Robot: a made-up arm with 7 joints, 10 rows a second.
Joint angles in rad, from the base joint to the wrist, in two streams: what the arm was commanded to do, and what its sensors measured. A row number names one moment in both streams.
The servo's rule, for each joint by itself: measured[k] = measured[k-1] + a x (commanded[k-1-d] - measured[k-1]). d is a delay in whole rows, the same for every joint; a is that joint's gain. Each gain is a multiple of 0.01, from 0.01 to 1. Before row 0 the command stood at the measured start. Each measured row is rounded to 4 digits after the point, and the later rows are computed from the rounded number. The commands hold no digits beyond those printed.
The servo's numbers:
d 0
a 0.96 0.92 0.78 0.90 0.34 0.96 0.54
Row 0, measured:
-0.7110 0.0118 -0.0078 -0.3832 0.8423 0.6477 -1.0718
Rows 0 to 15, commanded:
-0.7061 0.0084 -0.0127 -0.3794 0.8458 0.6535 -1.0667
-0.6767 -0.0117 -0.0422 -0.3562 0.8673 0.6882 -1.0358
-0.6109 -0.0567 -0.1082 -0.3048 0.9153 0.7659 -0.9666
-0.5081 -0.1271 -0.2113 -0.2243 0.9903 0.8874 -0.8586
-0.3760 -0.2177 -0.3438 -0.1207 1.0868 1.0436 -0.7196
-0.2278 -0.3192 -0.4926 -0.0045 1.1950 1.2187 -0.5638
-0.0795 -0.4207 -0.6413 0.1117 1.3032 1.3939 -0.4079
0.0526 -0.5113 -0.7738 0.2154 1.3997 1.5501 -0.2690
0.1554 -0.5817 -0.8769 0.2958 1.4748 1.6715 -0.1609
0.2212 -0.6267 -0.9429 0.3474 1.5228 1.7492 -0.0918
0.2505 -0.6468 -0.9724 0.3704 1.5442 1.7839 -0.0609
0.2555 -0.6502 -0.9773 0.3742 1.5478 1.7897 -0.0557
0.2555 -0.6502 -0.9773 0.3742 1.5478 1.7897 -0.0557
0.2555 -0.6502 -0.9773 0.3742 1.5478 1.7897 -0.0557
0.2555 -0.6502 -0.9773 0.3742 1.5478 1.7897 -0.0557
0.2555 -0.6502 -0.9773 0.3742 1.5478 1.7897 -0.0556
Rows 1 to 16, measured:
-0.7063 0.0087 -0.0116 -0.3798 0.8435 0.6533 -1.0690
-0.6779 -0.0101 -0.0355 -0.3586 0.8516 0.6868 -1.0511
-0.6136 -0.0530 -0.0922 -0.3102 0.8733 0.7627 -1.0055
-0.5123 -0.1212 -0.1851 -0.2329 0.9131 0.8824 -0.9262
-0.3815 -0.2100 -0.3089 -0.1319 0.9722 1.0372 -0.8146
-0.2339 -0.3105 -0.4522 -0.0172 1.0480 1.2114 -0.6792
-0.0857 -0.4119 -0.5997 0.0988 1.1348 1.3866 -0.5327
0.0471 -0.5033 -0.7355 0.2037 1.2249 1.5436 -0.3903
0.1511 -0.5754 -0.8458 0.2866 1.3099 1.6664 -0.2664
0.2184 -0.6226 -0.9215 0.3413 1.3823 1.7459 -0.1721
0.2492 -0.6449 -0.9612 0.3675 1.4373 1.7824 -0.1121
0.2552 -0.6498 -0.9738 0.3735 1.4749 1.7894 -0.0816
0.2555 -0.6502 -0.9765 0.3741 1.4997 1.7897 -0.0676
0.2555 -0.6502 -0.9771 0.3742 1.5161 1.7897 -0.0612
0.2555 -0.6502 -0.9773 0.3742 1.5269 1.7897 -0.0582
0.2555 -0.6502 -0.9773 0.3742 1.5340 1.7897 -0.0568

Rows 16 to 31, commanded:
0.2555 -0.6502 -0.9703 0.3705 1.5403 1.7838 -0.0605
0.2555 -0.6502 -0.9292 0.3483 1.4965 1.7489 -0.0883
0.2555 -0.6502 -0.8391 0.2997 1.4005 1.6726 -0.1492
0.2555 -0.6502 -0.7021 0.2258 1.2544 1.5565 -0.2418
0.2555 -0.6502 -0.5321 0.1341 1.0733 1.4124 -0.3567
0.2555 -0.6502 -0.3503 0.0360 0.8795 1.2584 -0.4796
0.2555 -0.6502 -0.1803 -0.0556 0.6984 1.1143 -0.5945
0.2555 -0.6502 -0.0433 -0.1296 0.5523 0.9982 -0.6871
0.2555 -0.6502 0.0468 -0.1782 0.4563 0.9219 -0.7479
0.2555 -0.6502 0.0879 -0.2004 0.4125 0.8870 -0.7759
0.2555 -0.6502 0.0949 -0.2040 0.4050 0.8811 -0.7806
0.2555 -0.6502 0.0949 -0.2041 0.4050 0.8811 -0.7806
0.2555 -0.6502 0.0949 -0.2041 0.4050 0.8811 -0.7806
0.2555 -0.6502 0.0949 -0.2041 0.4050 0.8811 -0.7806
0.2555 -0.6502 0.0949 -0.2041 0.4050 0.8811 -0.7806
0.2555 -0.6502 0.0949 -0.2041 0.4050 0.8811 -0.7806
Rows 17 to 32, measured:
0.2555 -0.6502 -0.9718 0.3709 1.5361 1.7840 -0.0588
0.2555 -0.6502 -0.9386 0.3506 1.5226 1.7503 -0.0747
0.2555 -0.6502 -0.8610 0.3048 1.4811 1.6757 -0.1149
0.2555 -0.6502 -0.7371 0.2337 1.4040 1.5613 -0.1834
0.2555 -0.6502 -0.5772 0.1441 1.2916 1.4184 -0.2770
0.2555 -0.6502 -0.4002 0.0468 1.1515 1.2648 -0.3864
0.2555 -0.6502 -0.2287 -0.0454 0.9974 1.1203 -0.4988
0.2555 -0.6502 -0.0841 -0.1212 0.8461 1.0031 -0.6005
0.2555 -0.6502 0.0180 -0.1725 0.7136 0.9251 -0.6801
0.2555 -0.6502 0.0725 -0.1976 0.6112 0.8885 -0.7318
0.2555 -0.6502 0.0900 -0.2034 0.5411 0.8814 -0.7582
0.2555 -0.6502 0.0938 -0.2040 0.4948 0.8811 -0.7703
0.2555 -0.6502 0.0947 -0.2041 0.4643 0.8811 -0.7759
0.2555 -0.6502 0.0949 -0.2041 0.4441 0.8811 -0.7784
0.2555 -0.6502 0.0949 -0.2041 0.4308 0.8811 -0.7796
0.2555 -0.6502 0.0949 -0.2041 0.4220 0.8811 -0.7801

